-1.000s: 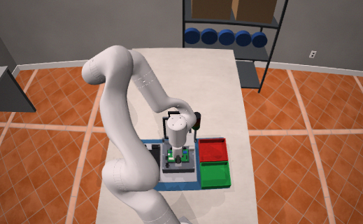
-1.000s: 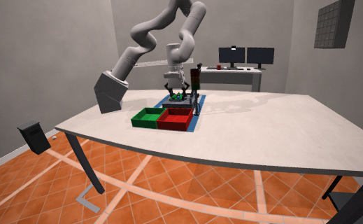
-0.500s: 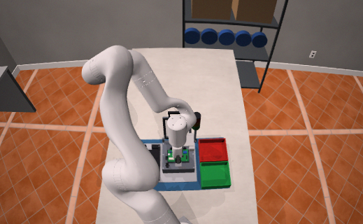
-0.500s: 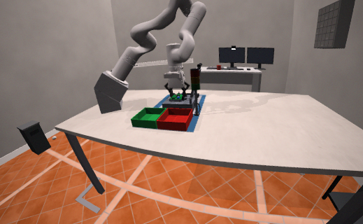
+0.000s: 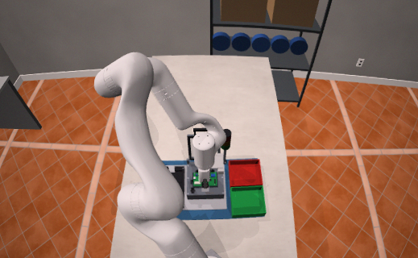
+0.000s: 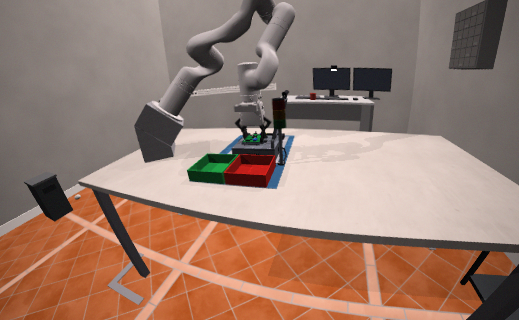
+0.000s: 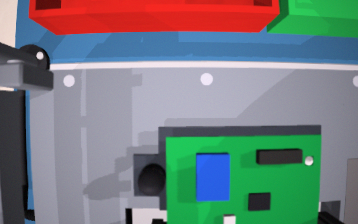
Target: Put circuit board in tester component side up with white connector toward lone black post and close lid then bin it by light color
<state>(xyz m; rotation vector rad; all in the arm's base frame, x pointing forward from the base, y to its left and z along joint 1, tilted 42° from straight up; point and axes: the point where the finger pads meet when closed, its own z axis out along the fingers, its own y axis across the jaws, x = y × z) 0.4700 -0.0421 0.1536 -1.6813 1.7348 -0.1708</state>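
My gripper is now right at the green circuit board. Also, from my hand: red bin: 19 cm to the right, 7 cm below, 7 cm ahead; tester lid: 12 cm ahead, 10 cm above, 1 cm to the left; green bin: 21 cm to the right, 8 cm behind, 7 cm below.
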